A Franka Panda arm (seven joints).
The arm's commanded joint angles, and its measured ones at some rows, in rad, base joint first. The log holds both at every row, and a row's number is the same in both.
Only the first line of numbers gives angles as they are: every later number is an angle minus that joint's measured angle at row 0.
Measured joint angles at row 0: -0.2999 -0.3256 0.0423 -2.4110 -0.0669 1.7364 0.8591
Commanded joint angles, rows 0 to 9: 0.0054 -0.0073 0.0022 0.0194 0.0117 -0.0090 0.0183; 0.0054 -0.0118 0.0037 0.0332 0.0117 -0.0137 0.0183; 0.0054 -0.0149 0.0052 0.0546 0.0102 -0.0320 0.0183; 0.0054 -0.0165 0.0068 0.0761 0.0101 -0.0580 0.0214; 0.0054 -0.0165 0.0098 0.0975 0.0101 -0.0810 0.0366; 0.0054 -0.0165 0.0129 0.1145 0.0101 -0.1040 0.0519; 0.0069 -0.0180 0.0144 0.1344 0.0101 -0.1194 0.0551; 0.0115 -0.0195 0.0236 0.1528 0.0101 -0.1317 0.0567; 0.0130 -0.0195 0.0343 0.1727 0.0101 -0.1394 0.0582; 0.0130 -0.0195 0.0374 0.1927 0.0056 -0.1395 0.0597
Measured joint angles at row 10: 0.0084 -0.0192 0.0110 0.1261 0.0000 -0.0973 0.0333
